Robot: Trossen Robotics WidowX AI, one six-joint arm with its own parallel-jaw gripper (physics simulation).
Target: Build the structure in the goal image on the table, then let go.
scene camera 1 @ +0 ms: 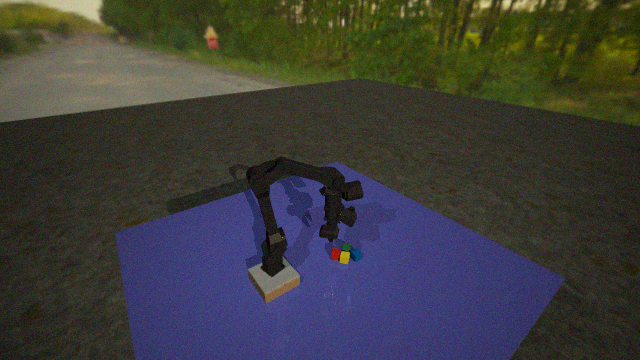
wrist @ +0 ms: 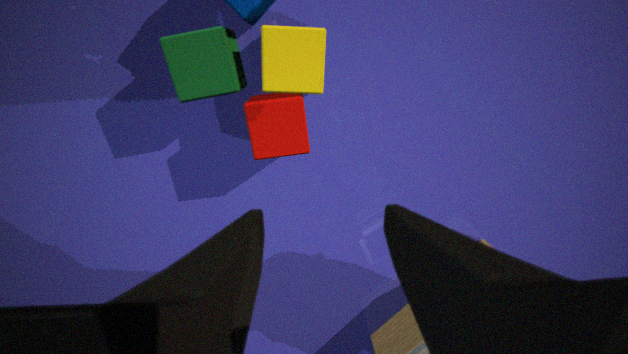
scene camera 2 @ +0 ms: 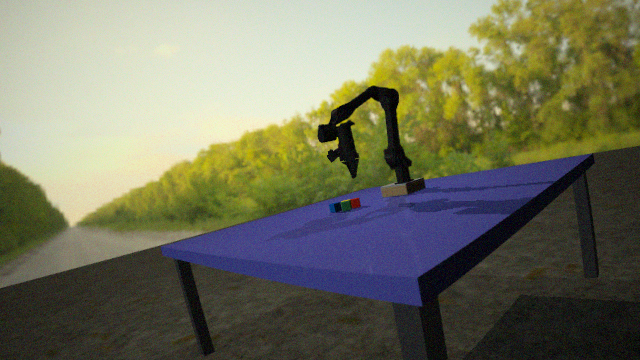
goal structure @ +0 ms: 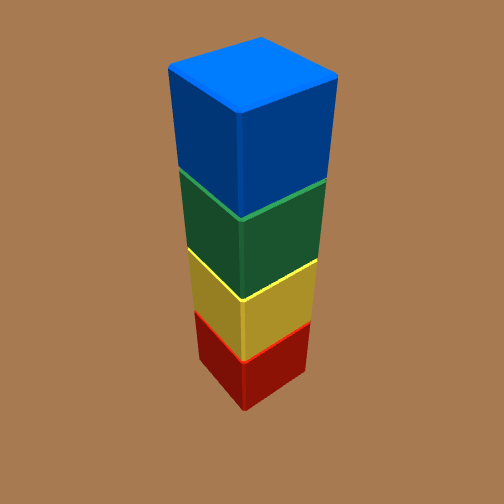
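Observation:
A red cube (scene camera 1: pixel 335 254) (scene camera 2: pixel 355 203) (wrist: pixel 278 128), a yellow cube (scene camera 1: pixel 345 257) (wrist: pixel 293 59), a green cube (scene camera 1: pixel 346 247) (scene camera 2: pixel 346 205) (wrist: pixel 204 65) and a blue cube (scene camera 1: pixel 356 255) (scene camera 2: pixel 334 207) (wrist: pixel 250 7) stand close together on the blue table (scene camera 1: pixel 400 300) (scene camera 2: pixel 350 255) (wrist: pixel 475 125). In the wrist view the red cube is just below the yellow one, the green cube is apart to the left, and the blue cube is cut off at the top edge. My gripper (scene camera 1: pixel 330 240) (scene camera 2: pixel 354 176) (wrist: pixel 324 219) is open and empty, above the table on the red cube's side of the group.
The arm's base block (scene camera 1: pixel 275 287) (scene camera 2: pixel 403 187) (wrist: pixel 397 332) stands on the table near the cubes. Shadows of the arm fall across the table and around the cubes. The dark ground lies beyond the table's edges.

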